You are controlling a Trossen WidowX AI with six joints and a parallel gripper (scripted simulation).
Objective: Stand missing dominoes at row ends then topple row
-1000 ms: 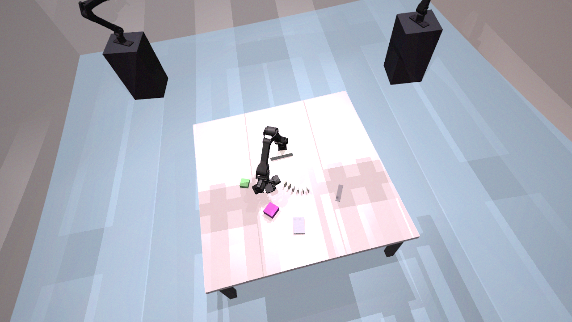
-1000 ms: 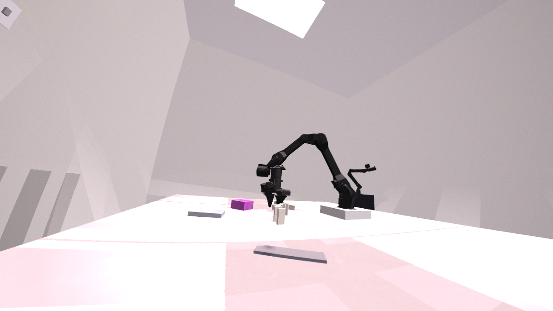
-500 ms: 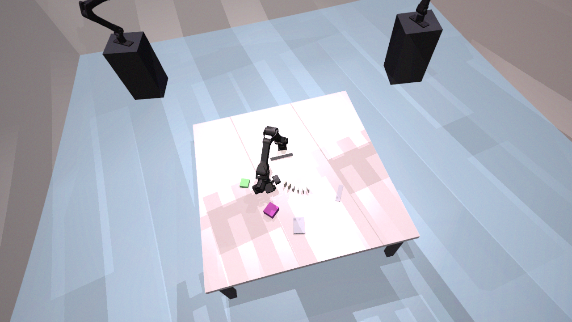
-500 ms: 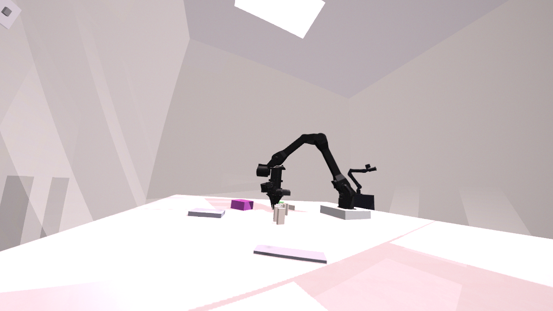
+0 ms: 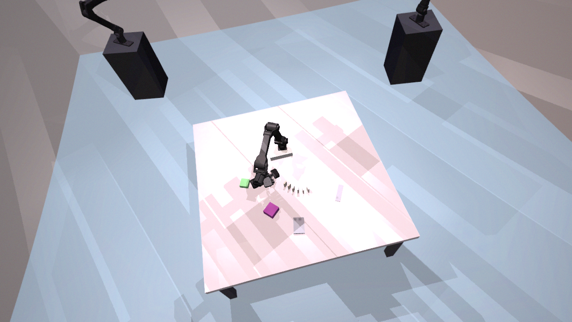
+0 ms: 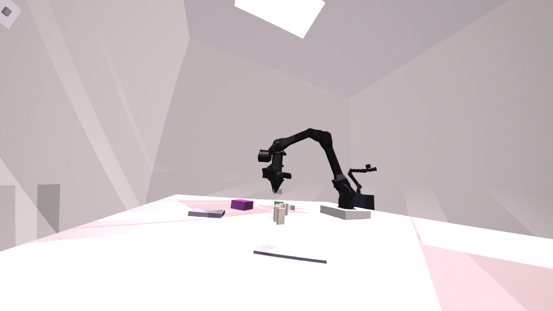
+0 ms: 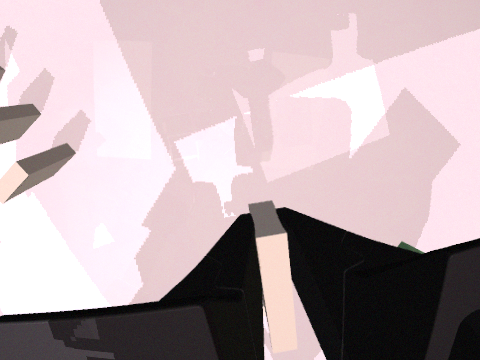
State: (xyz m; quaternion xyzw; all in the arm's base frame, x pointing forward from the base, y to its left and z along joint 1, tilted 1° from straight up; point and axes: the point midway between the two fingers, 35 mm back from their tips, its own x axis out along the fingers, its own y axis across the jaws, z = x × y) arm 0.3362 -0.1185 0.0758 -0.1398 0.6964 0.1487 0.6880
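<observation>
Right now the magenta block is 160 mm ahead of my gripper tip, 70 mm below it and 20 mm to the left of it. Round my gripper tip: flat plate (270 mm ahead, 190 mm to the left, 80 mm below); then flat strip (480 mm to the left, 80 mm below, 60 mm ahead); then green block (160 mm to the right, 70 mm below, 70 mm behind).
</observation>
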